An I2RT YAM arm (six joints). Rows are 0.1 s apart.
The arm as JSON. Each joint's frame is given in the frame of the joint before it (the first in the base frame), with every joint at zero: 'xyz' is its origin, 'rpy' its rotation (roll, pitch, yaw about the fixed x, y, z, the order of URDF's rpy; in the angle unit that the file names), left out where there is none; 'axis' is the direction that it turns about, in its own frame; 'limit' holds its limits. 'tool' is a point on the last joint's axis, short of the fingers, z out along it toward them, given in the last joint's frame.
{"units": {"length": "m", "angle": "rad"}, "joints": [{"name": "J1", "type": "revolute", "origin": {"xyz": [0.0, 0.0, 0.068]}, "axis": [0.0, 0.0, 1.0], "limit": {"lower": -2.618, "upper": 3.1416}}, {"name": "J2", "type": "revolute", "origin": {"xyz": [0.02, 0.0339, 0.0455]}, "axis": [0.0, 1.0, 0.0], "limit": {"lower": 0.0, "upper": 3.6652}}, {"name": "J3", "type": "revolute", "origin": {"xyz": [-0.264, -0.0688, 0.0]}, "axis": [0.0, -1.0, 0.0], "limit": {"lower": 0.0, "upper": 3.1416}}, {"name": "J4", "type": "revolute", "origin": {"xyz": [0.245, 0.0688, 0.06]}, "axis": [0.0, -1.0, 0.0], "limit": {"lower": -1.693, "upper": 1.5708}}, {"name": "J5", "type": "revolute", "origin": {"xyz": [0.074, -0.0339, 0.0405]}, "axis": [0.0, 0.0, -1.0], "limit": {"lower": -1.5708, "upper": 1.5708}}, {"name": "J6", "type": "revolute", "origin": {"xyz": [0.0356, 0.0, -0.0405]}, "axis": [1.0, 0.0, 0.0], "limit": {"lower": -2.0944, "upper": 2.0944}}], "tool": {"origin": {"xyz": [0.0, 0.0, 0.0], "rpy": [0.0, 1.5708, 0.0]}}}
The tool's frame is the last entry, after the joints.
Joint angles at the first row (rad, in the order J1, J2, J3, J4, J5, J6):
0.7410 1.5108 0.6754 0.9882 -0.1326 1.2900
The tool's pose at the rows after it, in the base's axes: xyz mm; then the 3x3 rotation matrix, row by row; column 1 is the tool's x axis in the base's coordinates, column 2 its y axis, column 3 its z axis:
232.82 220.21 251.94; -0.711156 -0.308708 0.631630; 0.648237 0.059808 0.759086; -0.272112 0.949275 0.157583
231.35 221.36 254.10; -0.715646 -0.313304 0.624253; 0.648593 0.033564 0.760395; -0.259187 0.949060 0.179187
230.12 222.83 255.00; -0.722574 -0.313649 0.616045; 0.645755 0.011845 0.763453; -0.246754 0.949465 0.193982
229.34 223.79 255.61; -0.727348 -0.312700 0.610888; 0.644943 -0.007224 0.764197; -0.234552 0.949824 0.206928
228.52 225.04 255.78; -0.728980 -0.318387 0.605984; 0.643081 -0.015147 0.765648; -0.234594 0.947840 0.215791
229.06 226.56 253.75; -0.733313 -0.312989 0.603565; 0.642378 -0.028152 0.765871; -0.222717 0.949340 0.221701
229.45 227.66 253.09; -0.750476 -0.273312 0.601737; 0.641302 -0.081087 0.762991; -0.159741 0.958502 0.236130
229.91 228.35 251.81; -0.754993 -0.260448 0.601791; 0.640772 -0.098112 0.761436; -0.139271 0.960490 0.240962
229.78 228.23 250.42; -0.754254 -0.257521 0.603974; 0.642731 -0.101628 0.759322; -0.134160 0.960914 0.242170
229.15 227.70 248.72; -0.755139 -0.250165 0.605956; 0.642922 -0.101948 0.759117; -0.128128 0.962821 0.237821
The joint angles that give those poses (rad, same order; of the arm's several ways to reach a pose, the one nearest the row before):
0.7429 1.5116 0.6712 1.0000 -0.1322 1.3128
0.7486 1.5127 0.6712 1.0233 -0.1326 1.3285
0.7544 1.5166 0.6712 1.0424 -0.1349 1.3434
0.7582 1.5204 0.6708 1.0600 -0.1352 1.3575
0.7628 1.5246 0.6709 1.0733 -0.1352 1.3582
0.7651 1.5383 0.6708 1.0931 -0.1348 1.3712
0.7670 1.5501 0.6712 1.1195 -0.1322 1.4380
0.7677 1.5589 0.6708 1.1336 -0.1303 1.4593
0.7681 1.5627 0.6670 1.1423 -0.1268 1.4639
0.7685 1.5627 0.6609 1.1438 -0.1249 1.4693

